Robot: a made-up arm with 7 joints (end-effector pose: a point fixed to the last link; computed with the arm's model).
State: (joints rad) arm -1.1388 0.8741 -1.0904 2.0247 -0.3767 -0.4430 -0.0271
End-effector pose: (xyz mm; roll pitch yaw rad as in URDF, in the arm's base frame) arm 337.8 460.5 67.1 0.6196 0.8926 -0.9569
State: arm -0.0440 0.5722 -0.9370 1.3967 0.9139 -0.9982 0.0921
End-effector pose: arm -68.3 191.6 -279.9 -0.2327 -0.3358 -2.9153
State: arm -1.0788 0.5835 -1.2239 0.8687 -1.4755 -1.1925 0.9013
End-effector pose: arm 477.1 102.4 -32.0 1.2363 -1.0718 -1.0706
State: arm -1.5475 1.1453 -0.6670 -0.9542 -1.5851 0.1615 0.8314
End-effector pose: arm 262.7 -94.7 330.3 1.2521 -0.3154 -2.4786
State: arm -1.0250 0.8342 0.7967 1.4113 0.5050 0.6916 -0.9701
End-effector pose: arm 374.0 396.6 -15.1 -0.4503 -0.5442 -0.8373
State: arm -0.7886 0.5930 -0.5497 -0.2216 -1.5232 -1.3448 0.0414
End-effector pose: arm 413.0 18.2 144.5 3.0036 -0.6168 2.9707
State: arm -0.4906 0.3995 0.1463 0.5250 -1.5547 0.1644 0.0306
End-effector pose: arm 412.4 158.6 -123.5 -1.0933 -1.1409 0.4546
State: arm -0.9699 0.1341 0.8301 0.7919 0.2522 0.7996 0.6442
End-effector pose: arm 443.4 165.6 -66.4 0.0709 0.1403 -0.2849
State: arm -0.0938 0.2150 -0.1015 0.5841 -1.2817 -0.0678 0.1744
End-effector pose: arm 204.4 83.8 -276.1 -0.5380 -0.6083 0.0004
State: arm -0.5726 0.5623 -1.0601 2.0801 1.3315 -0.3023 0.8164
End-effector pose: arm 122.5 357.4 -185.1 -1.0577 0.4706 2.7023
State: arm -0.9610 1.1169 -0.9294 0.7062 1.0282 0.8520 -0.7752
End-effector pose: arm 450.0 324.5 81.7 -2.0963 1.1998 2.9162
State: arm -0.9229 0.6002 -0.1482 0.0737 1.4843 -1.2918 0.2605
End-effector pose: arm 420.1 -42.5 154.4 -1.7445 1.4175 0.5555
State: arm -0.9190 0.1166 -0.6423 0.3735 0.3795 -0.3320 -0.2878
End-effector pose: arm 409.5 -236.1 67.8 0.9730 0.4268 -2.6637
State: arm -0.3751 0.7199 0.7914 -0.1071 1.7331 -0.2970 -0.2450
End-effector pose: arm 341.2 320.3 235.9 2.9752 1.1252 1.0076
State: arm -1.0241 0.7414 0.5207 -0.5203 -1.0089 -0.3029 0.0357
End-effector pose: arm 271.9 188.1 451.3 2.5792 0.0168 -2.4887
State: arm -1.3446 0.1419 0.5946 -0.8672 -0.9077 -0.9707 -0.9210
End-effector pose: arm 145.9 134.5 380.3 -2.3965 0.6491 -1.5363
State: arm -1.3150 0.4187 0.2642 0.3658 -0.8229 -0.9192 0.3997
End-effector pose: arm 475.3 156.9 347.7 -3.0679 -0.6768 -2.8074
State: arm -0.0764 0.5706 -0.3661 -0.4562 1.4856 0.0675 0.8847
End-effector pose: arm 258.9 -15.6 36.8 2.4969 0.5970 -0.8441
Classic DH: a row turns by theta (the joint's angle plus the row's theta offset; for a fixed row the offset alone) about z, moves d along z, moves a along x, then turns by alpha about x. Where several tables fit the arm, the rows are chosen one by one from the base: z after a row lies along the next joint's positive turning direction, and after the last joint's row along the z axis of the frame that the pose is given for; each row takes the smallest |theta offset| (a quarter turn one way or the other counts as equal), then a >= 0, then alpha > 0; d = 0 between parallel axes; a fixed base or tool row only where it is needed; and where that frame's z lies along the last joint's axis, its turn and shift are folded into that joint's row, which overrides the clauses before.
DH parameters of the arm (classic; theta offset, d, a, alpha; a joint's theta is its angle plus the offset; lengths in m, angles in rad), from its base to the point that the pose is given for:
base (fixed): -0.071 0.2341 0.0258 -1.3004
joint 1: -1.3111 0.0447 0.0065 -1.5708
joint 2: 1.2915 -0.0135 0.0136 1.5708
joint 3: 1.5708 -0.2657 0.0409 -1.5708
joint 4: 1.5708 -0.0263 0.0289 1.5708
joint 5: 0 0.224 -0.0064 -1.5708
joint 6: -1.5708 0.0193 0.0702 1.5708
joint 7: 1.2555 0.005 0.0198 -0.9312
tool (fixed): -2.4955 -0.0258 0 0

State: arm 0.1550 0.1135 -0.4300 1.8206 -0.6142 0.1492 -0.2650
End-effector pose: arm -285.8 106.9 -218.5 -1.3173 0.5054 -0.9343
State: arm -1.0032 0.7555 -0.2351 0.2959 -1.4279 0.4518 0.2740
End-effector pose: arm 530.5 103.6 130.0 0.3929 -0.9694 -1.3668
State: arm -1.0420 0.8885 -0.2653 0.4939 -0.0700 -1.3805 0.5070
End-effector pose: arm 445.5 149.5 257.3 2.3976 0.2324 -1.9727
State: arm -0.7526 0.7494 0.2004 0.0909 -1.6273 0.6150 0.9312
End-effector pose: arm 467.5 187.1 145.0 -0.1548 -0.8547 -0.4162
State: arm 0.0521 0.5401 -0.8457 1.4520 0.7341 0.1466 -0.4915
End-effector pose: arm -112.0 298.2 -258.3 -1.5798 -0.1937 -2.5366
